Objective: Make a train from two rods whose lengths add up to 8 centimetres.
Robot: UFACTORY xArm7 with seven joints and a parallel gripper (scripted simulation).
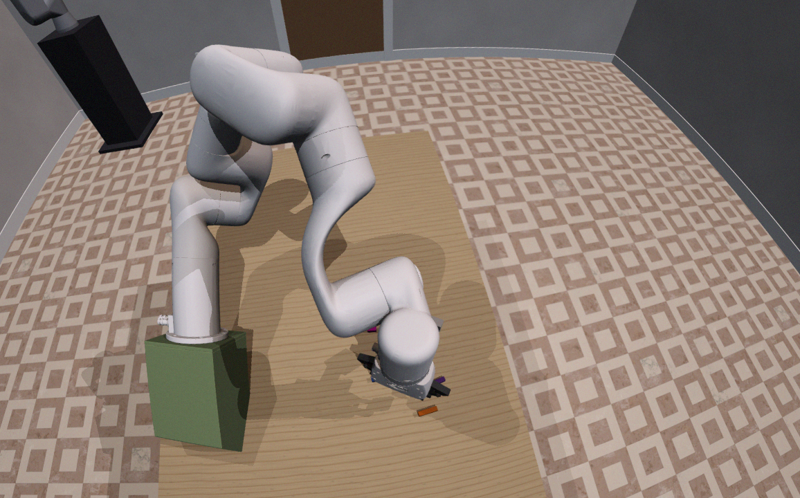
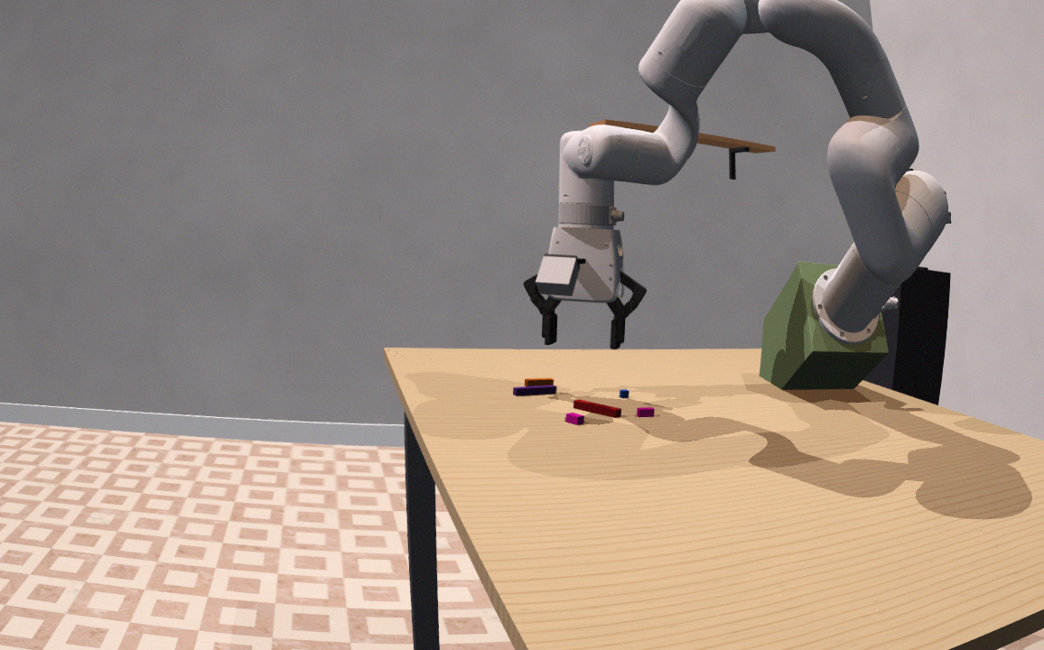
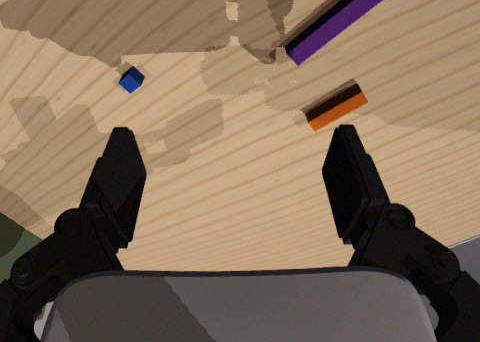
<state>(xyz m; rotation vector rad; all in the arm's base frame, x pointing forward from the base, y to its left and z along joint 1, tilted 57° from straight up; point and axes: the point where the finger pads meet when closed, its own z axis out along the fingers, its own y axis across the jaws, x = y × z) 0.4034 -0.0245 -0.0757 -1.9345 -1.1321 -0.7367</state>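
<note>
My hand is 14 cm to the right of the magenta rod, 7 cm above it and 6 cm past it. Round my hand: small blue rod (7 cm below, 6 cm behind, 3 cm to the left); then purple rod (7 cm below, 6 cm ahead, 1 cm to the left); then orange rod (7 cm below, 5 cm to the right, 5 cm ahead).
</note>
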